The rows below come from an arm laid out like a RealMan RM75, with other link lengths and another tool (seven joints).
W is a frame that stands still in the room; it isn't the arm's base.
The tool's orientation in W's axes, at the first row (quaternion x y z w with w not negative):
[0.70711 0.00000 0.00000 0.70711]
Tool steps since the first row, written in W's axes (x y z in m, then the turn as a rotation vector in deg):
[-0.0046 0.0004 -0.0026 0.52 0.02 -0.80]
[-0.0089 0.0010 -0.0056 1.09 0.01 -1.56]
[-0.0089 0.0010 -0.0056 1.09 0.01 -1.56]
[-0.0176 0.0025 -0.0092 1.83 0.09 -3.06]
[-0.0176 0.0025 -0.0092 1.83 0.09 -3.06]
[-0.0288 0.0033 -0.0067 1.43 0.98 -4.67]
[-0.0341 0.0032 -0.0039 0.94 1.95 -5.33]
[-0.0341 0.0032 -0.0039 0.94 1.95 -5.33]
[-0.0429 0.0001 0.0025 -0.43 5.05 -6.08]
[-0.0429 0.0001 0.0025 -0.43 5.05 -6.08]
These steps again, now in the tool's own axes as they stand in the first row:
[-0.0046 -0.0026 -0.0004 0.52 -0.80 -0.02]
[-0.0089 -0.0056 -0.0010 1.09 -1.56 -0.01]
[-0.0089 -0.0056 -0.0010 1.09 -1.56 -0.01]
[-0.0176 -0.0092 -0.0025 1.83 -3.06 -0.09]
[-0.0176 -0.0092 -0.0025 1.83 -3.06 -0.09]
[-0.0288 -0.0067 -0.0033 1.43 -4.67 -0.98]
[-0.0341 -0.0039 -0.0032 0.94 -5.33 -1.95]
[-0.0341 -0.0039 -0.0032 0.94 -5.33 -1.95]
[-0.0429 0.0025 -0.0001 -0.43 -6.08 -5.05]
[-0.0429 0.0025 -0.0001 -0.43 -6.08 -5.05]

